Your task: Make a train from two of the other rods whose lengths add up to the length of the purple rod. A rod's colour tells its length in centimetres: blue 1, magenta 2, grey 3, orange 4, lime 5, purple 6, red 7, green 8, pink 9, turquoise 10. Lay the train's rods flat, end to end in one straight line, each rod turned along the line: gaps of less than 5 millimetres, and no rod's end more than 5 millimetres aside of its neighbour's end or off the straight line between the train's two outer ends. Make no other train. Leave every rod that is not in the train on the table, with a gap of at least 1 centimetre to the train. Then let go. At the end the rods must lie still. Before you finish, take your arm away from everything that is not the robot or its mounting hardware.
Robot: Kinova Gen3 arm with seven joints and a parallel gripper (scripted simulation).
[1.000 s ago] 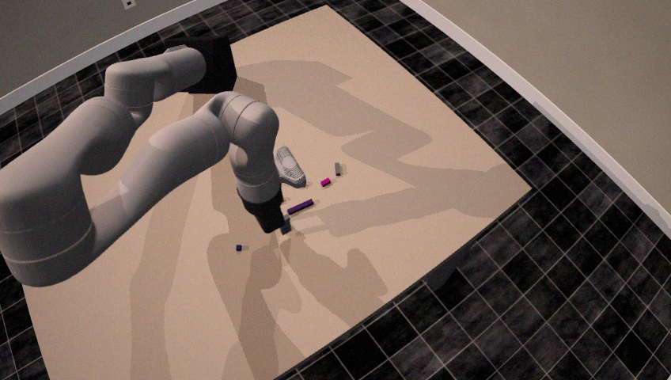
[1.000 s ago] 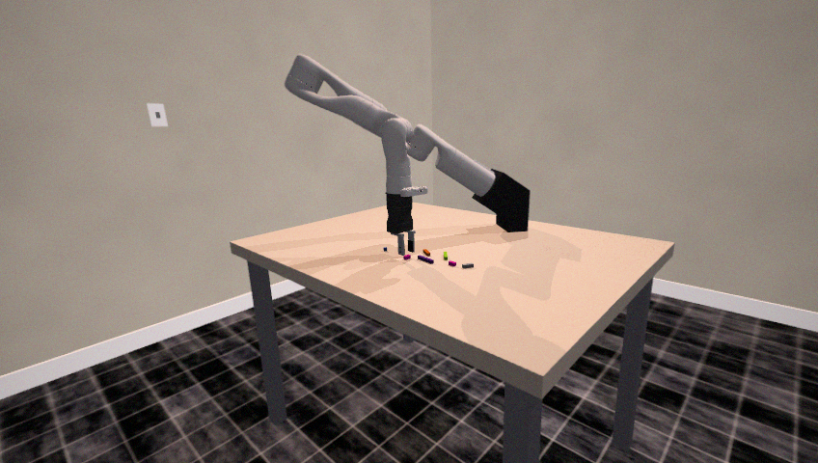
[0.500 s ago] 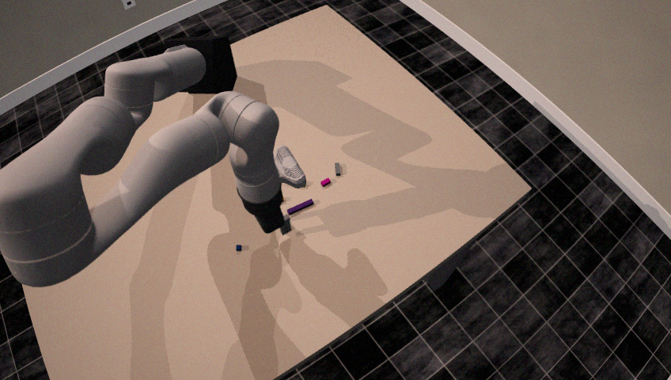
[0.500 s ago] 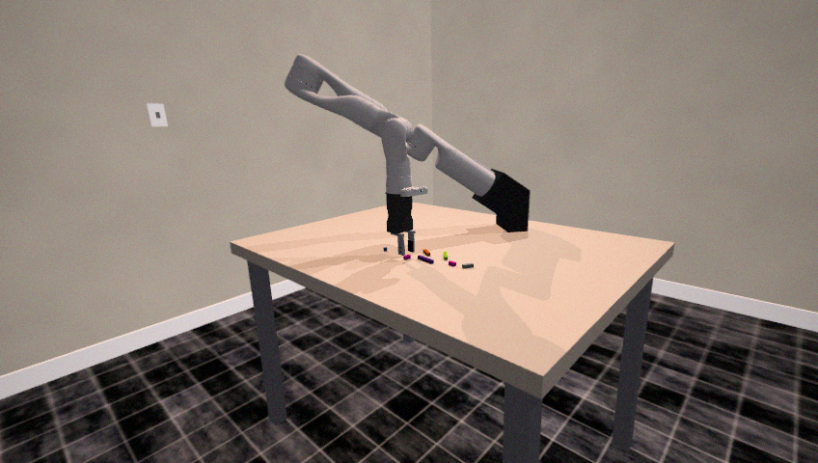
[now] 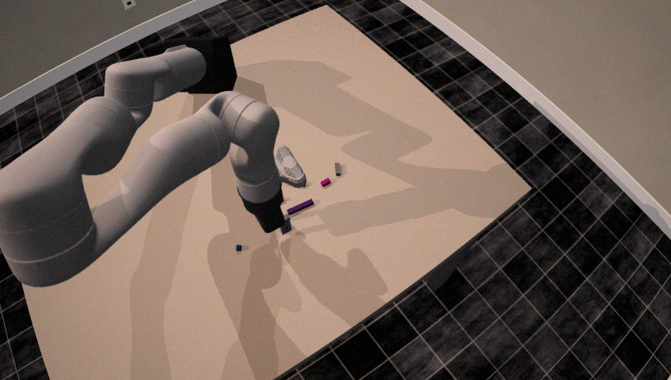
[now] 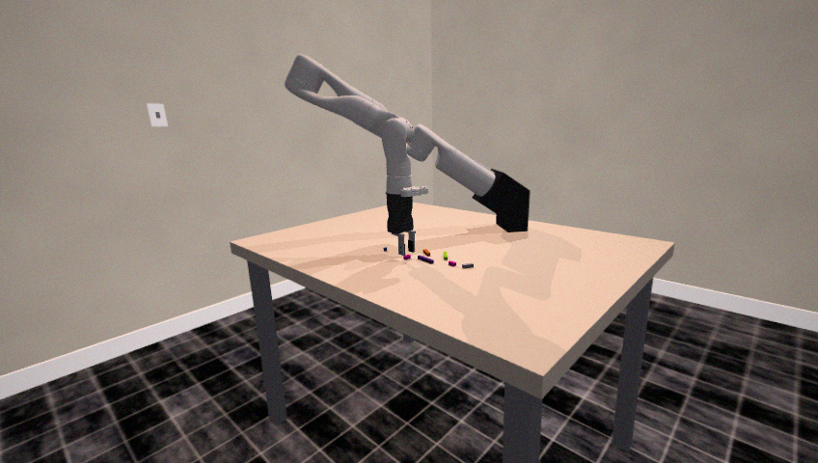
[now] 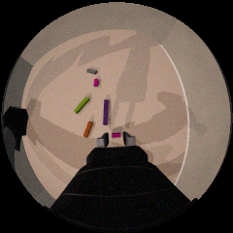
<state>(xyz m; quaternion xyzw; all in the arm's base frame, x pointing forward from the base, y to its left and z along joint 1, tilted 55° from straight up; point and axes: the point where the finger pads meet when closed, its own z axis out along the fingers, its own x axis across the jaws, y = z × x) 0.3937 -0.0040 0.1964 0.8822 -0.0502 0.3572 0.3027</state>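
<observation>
The purple rod lies 60 mm to the left of my hand and 30 mm below it. From my hand the other things lie so: lime rod 50 mm behind, 100 mm to the left, 30 mm below; orange rod 60 mm behind, 40 mm to the left, 30 mm below; small blue rod 40 mm behind, 100 mm to the right, 30 mm below.
</observation>
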